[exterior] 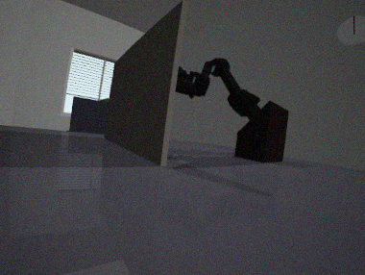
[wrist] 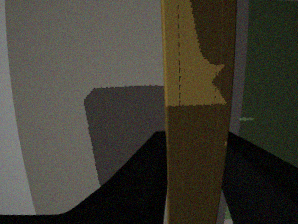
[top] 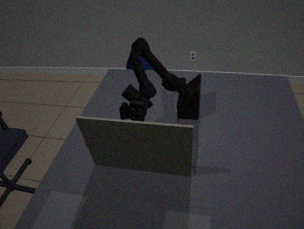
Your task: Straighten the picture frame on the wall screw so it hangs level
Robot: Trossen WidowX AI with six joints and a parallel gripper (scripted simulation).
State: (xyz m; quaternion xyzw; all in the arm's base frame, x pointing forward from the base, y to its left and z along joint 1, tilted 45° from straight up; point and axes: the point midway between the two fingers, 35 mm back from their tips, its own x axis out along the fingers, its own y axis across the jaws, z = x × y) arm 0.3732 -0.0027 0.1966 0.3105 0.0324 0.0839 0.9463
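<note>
The picture frame lies 50 mm below my gripper tip and 10 mm to the right of it. From my gripper tip the other things lie so: wall panel (70 mm below, 20 mm to the left, 10 mm ahead).
</note>
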